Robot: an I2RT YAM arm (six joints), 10 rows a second.
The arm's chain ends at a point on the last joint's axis. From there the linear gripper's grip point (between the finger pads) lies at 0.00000 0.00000 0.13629 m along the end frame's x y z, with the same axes.
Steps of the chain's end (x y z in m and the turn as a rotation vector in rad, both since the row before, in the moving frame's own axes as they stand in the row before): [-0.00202, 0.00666, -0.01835, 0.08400, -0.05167, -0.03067]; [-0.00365, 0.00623, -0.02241, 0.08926, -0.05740, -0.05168]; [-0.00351, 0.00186, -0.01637, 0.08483, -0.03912, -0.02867]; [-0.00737, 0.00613, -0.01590, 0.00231, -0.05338, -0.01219]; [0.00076, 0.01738, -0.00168, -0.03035, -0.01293, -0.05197]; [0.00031, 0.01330, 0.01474, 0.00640, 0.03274, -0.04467]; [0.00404, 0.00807, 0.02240, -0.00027, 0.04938, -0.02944]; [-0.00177, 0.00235, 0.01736, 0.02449, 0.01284, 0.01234]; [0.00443, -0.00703, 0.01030, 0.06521, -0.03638, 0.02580]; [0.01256, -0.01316, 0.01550, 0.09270, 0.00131, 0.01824]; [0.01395, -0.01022, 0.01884, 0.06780, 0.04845, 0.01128]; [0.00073, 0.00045, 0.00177, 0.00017, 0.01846, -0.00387]
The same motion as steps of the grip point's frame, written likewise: [-0.00922, -0.00466, -0.01901, 0.08400, -0.05167, -0.03067]; [-0.01177, -0.00571, -0.02318, 0.08926, -0.05740, -0.05168]; [-0.00900, -0.00961, -0.01696, 0.08483, -0.03912, -0.02867]; [-0.01464, 0.00586, -0.01609, 0.00231, -0.05338, -0.01219]; [-0.00089, 0.02156, -0.00175, -0.03035, -0.01293, -0.05197]; [0.00475, 0.01233, 0.01466, 0.00640, 0.03274, -0.04467]; [0.01077, 0.00801, 0.02223, -0.00027, 0.04938, -0.02944]; [0.00000, -0.00098, 0.01731, 0.02449, 0.01284, 0.01234]; [-0.00041, -0.01597, 0.00992, 0.06521, -0.03638, 0.02580]; [0.01285, -0.02577, 0.01491, 0.09270, 0.00131, 0.01824]; [0.02060, -0.01941, 0.01837, 0.06780, 0.04845, 0.01128]; [0.00325, 0.00042, 0.00175, 0.00017, 0.01846, -0.00387]
